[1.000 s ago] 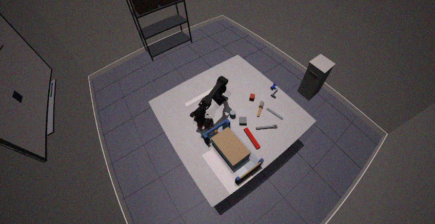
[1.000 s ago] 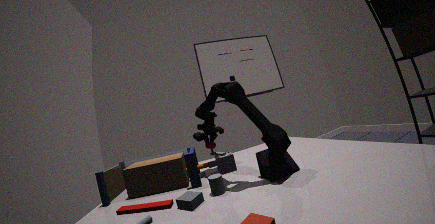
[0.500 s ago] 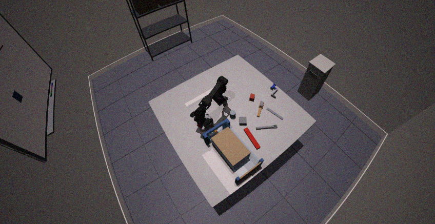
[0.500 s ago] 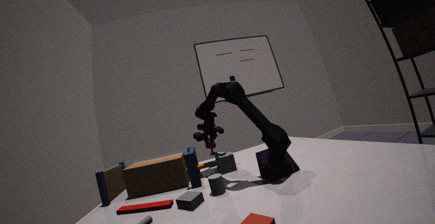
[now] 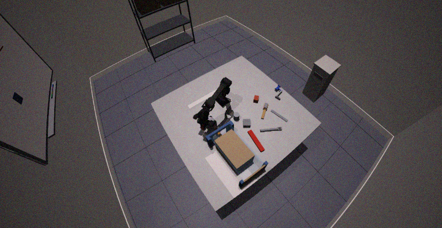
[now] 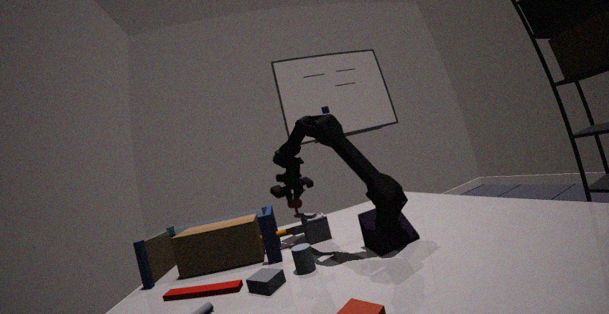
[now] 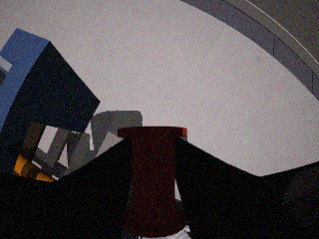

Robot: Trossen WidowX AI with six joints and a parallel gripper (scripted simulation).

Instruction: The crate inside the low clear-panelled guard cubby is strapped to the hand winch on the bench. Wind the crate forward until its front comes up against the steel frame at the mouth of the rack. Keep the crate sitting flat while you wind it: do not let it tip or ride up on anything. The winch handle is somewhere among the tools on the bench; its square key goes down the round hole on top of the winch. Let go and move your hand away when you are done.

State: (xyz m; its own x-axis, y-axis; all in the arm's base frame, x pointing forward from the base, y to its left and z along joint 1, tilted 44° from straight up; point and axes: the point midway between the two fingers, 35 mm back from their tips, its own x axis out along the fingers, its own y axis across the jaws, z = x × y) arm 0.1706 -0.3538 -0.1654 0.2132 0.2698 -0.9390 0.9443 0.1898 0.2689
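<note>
Now: the winch handle with red knob 2 cm behind my gripper tip, 5 cm to the left of it and 4 cm below it. From my gripper tip the other things lie so: grey block: 19 cm ahead, 36 cm to the left, 13 cm below; then blue frame: 11 cm ahead, 9 cm to the left, 4 cm below; then grey winch: 6 cm behind, 11 cm to the left, 12 cm below.
</note>
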